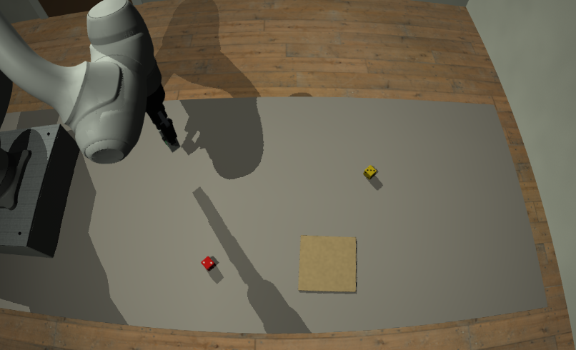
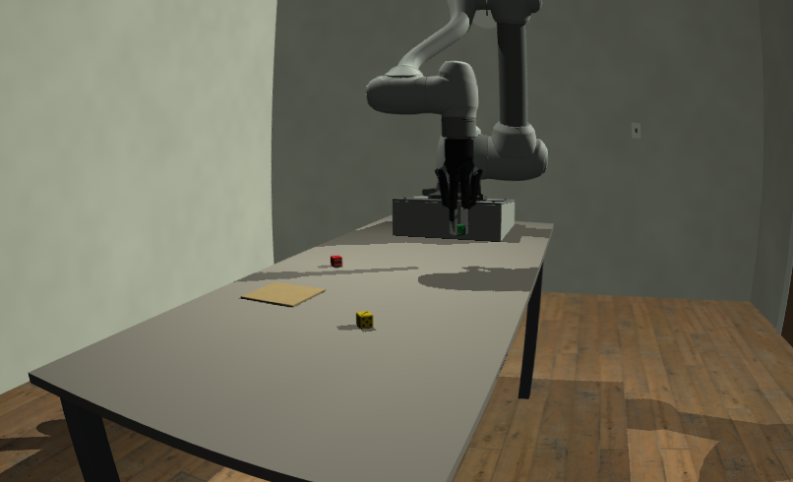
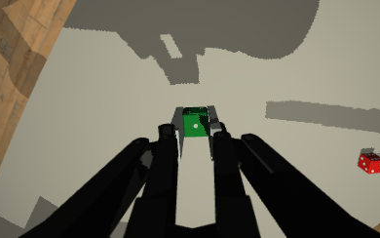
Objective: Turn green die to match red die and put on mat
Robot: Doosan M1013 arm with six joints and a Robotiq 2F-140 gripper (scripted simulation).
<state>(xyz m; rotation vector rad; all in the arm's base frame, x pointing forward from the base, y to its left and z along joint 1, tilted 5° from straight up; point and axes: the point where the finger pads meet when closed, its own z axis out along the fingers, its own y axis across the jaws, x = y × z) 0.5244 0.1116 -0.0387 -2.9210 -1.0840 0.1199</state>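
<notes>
The tan mat is 400 mm ahead of my hand, 300 mm to the right of it and 110 mm below it. Round my hand: red die (300 mm to the right, 100 mm below, 100 mm ahead); green die (20 mm below); yellow die (530 mm ahead, 100 mm below, 60 mm to the right).
</notes>
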